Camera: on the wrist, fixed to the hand. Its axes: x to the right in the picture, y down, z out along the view.
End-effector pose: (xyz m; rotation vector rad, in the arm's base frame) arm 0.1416 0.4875 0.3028 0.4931 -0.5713 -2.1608
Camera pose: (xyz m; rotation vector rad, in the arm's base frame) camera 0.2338 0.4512 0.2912 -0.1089 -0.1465 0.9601
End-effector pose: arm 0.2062 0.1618 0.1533 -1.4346 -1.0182 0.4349
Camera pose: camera 0.2682 0.1149 0.0909 1.3852 -2.1808 -1.3089
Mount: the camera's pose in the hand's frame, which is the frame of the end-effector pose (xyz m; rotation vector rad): -0.0228 0.0710 -0.0662 0.0913 -0.6710 -3.0155
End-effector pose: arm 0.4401 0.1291 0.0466 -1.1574 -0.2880 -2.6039
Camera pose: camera 0.4322 0.0469 -0.0093 0.2172 0.9353 0.1416
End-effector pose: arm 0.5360 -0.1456 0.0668 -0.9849 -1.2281 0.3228
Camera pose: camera 0.6072 -0.1509 -0.0029 1.7552 -1.7963 -1.7073
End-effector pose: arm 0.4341 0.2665 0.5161 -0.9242 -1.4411 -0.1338
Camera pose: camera 0.5239 0.2632 0.4728 -1.7526 1.5858 1.5136
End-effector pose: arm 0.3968 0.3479 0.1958 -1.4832 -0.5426 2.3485
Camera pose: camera 0.4622 0.2851 0.1544 0.7657 -1.1230 -0.0269
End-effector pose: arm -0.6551 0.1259 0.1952 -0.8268 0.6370 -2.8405
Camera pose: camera -0.6718 0.0907 0.1034 0.8685 0.6318 0.0570
